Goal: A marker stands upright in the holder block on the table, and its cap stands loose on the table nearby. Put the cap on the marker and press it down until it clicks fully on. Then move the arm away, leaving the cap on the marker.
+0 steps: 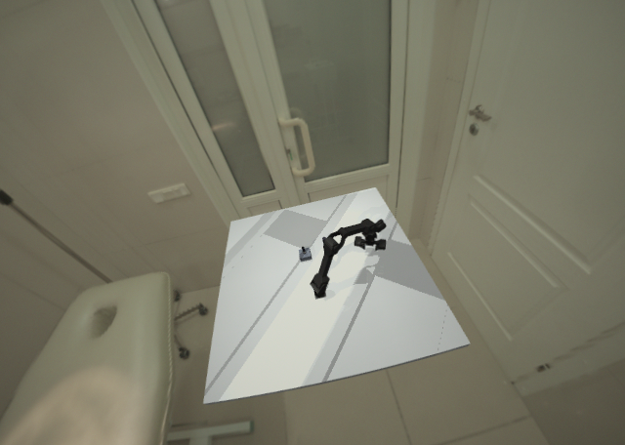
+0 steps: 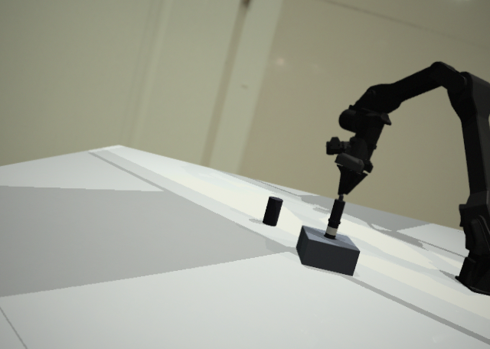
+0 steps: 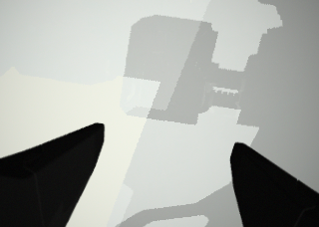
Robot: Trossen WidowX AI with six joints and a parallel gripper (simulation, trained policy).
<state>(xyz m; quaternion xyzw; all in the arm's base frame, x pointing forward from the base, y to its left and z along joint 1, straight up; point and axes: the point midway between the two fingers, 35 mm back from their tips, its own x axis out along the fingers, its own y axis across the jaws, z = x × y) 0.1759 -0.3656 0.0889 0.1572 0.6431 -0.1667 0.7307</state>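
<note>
Now: the black cap 26 cm to the left of my gripper tip, 19 cm ahead of it and 3 cm below it. The rest, counted from my gripper tip: dark grey holder block: 42 cm to the left, 11 cm ahead, 4 cm below.
</note>
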